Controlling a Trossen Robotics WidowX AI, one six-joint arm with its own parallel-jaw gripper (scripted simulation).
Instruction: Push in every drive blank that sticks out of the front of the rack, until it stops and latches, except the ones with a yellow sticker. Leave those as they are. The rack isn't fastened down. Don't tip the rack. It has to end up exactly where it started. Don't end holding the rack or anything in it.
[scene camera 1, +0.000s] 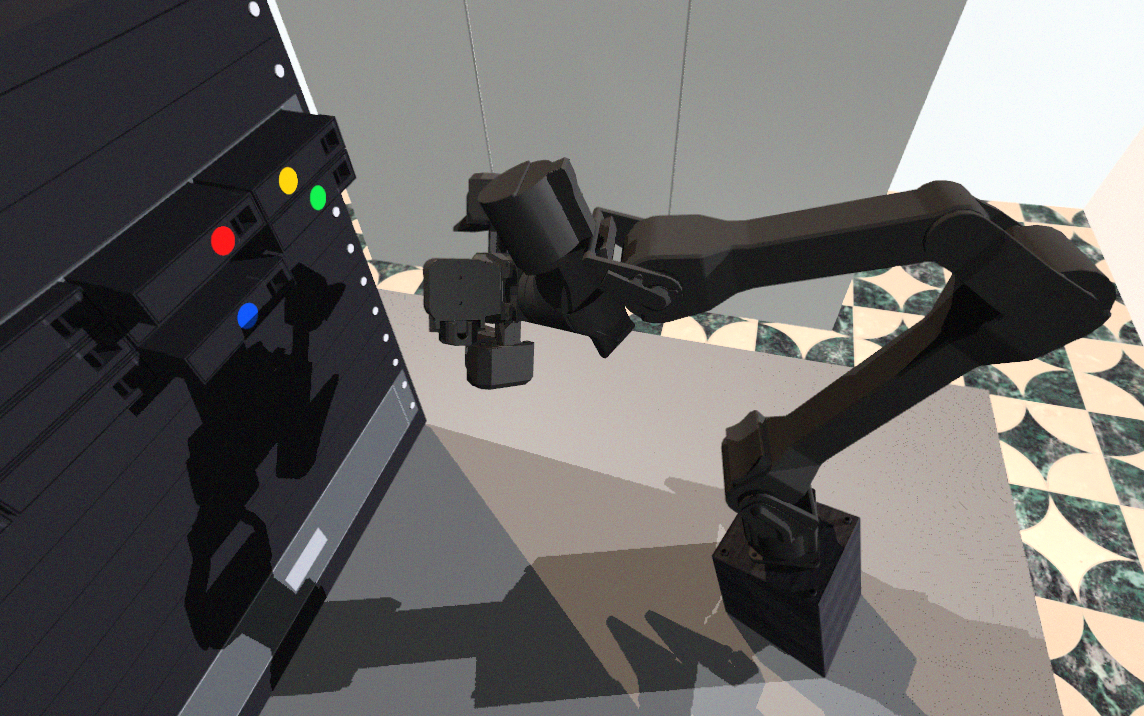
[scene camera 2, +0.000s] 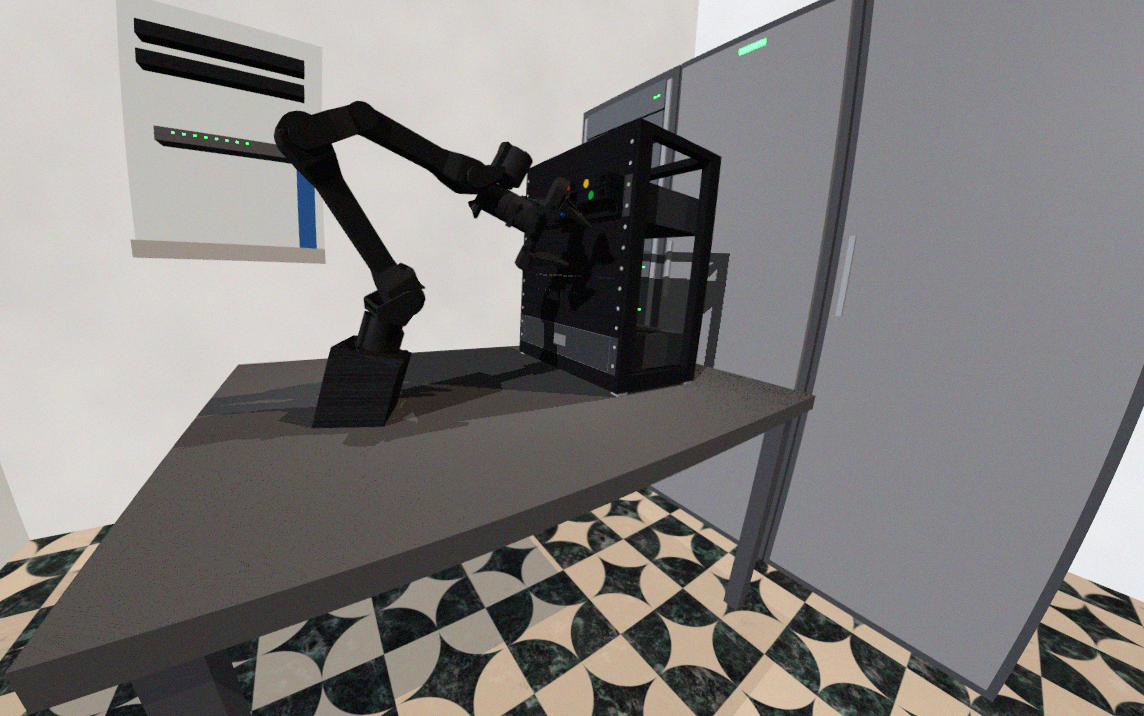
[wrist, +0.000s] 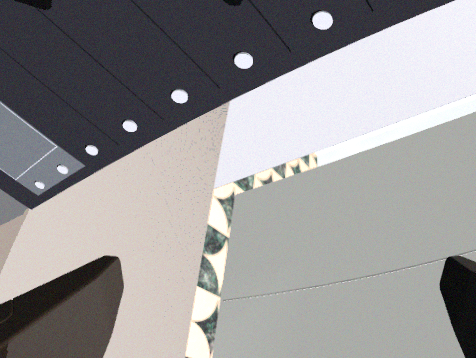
Labels:
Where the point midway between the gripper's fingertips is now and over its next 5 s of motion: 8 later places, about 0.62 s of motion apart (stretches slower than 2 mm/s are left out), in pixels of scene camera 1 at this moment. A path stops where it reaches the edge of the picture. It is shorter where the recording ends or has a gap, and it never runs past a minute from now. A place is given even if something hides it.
My gripper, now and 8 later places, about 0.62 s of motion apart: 457, 276; 409, 273; 385, 266; 376, 259; 374, 255; 343, 264; 300, 268; 293, 263; 302, 252

